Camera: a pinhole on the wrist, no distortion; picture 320 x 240 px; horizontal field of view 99.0 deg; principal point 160.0 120.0 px. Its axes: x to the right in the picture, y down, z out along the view. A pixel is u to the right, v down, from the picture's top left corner.
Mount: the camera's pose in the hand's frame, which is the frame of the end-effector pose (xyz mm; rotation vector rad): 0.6 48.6 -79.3 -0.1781 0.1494 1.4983
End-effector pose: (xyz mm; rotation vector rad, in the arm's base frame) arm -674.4 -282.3 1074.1 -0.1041 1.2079 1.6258
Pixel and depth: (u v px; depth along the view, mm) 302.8 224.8 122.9
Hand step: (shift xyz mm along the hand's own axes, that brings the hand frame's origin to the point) -86.1 205.7 11.8
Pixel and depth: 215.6 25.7 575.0
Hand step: 405.7 372.0 444.2
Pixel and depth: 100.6 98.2 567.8
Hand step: 67.8 -79.1 529.5
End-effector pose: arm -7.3 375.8 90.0 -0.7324 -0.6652 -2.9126
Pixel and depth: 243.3 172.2 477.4
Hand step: -167.1 444.1 322.3
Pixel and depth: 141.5 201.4 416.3
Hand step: -255.3 96.6 333.2
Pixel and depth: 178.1 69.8 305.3
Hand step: 111.8 144.8 213.6
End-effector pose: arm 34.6 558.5 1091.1 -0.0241 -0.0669 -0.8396
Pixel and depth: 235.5 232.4 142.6
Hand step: -112.7 162.8 40.8
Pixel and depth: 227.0 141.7 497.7
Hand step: -67.4 395.9 354.6
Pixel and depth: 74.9 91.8 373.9
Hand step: 57.6 -105.2 336.7
